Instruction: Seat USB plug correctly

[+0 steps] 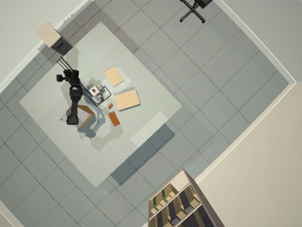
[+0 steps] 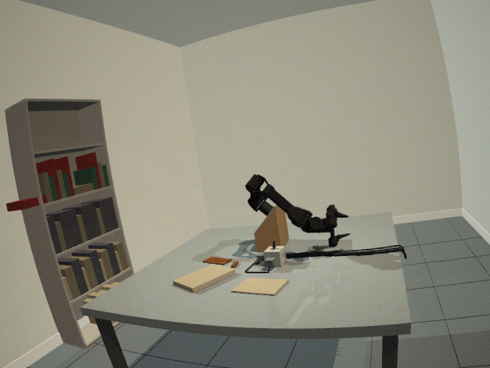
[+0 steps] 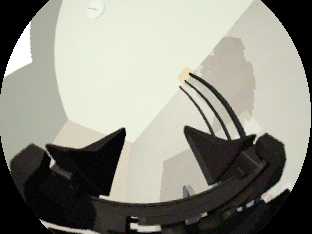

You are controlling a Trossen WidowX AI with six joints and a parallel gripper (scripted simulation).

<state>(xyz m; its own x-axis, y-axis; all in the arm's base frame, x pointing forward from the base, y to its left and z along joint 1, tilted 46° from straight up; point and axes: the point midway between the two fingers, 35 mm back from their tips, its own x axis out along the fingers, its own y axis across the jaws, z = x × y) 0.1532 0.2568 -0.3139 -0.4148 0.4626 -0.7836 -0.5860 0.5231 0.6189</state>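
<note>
My gripper tip is 150 mm short of the dark USB plug, 320 mm to the left of it and 30 mm above it. The rest, counted from my gripper tip: small orange block (170 mm ahead, 540 mm to the right, 110 mm below); then thin tan sheet (400 mm ahead, 310 mm to the right, 110 mm below); then orange slab (120 mm ahead, 660 mm to the right, 110 mm below).
</note>
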